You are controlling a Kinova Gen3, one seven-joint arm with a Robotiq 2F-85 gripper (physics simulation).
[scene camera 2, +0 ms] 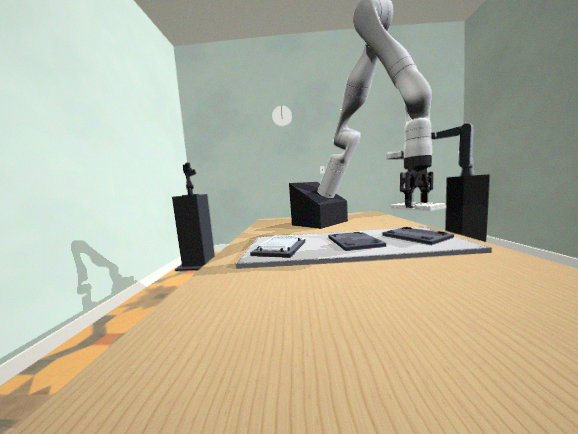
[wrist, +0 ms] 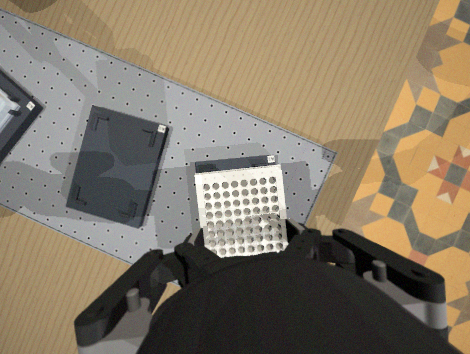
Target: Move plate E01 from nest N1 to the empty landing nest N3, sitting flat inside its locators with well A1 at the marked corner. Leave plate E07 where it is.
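The white well plate E01 (scene camera 2: 434,206) (wrist: 242,205) is level, lifted well above its dark nest N1 (scene camera 2: 417,236) (wrist: 232,163). My gripper (scene camera 2: 417,203) (wrist: 244,233) is shut on it, a finger at each side; the plate's near end is hidden in the wrist view. The empty dark nest (scene camera 2: 356,241) (wrist: 117,167) is in the middle, with corner locators and a white tag (wrist: 161,129) at its upper right corner in the wrist view. Plate E07 (scene camera 2: 278,243) (wrist: 7,110) sits in the far-left nest (scene camera 2: 260,252) (wrist: 22,122). Well A1 on E01 cannot be made out.
The nests stand on a grey perforated board (scene camera 2: 317,253) (wrist: 220,115) on the wooden table (scene camera 2: 320,340) (wrist: 280,55). The arm's black base block (scene camera 2: 320,215) stands behind the board. Black pedestals (scene camera 2: 194,230) (scene camera 2: 467,207) bearing small dark arms stand to either side.
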